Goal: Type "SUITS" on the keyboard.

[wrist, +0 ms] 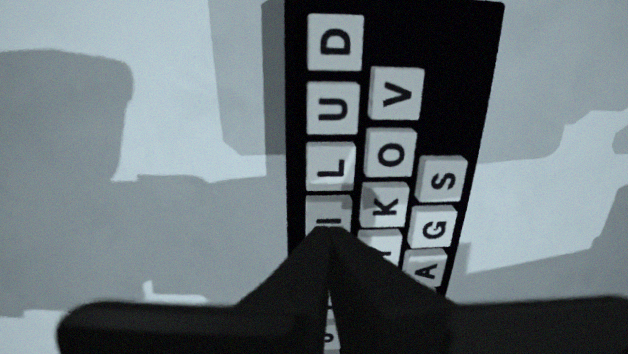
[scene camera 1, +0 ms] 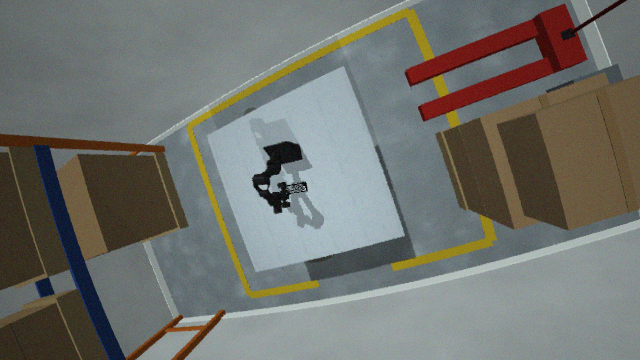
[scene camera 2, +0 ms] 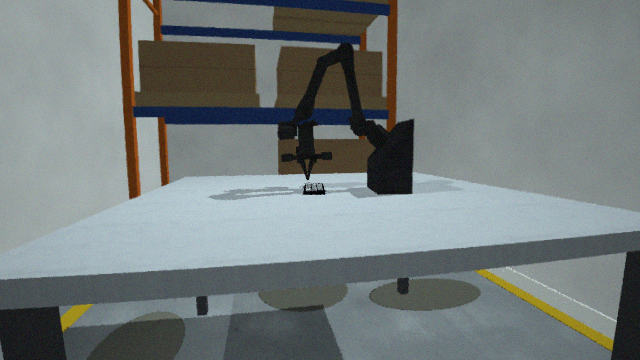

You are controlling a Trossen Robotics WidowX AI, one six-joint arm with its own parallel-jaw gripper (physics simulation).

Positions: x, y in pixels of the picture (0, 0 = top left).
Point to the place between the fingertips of the gripper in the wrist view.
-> At 327, 239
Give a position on a black keyboard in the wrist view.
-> At 458, 53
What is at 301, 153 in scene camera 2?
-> The gripper.
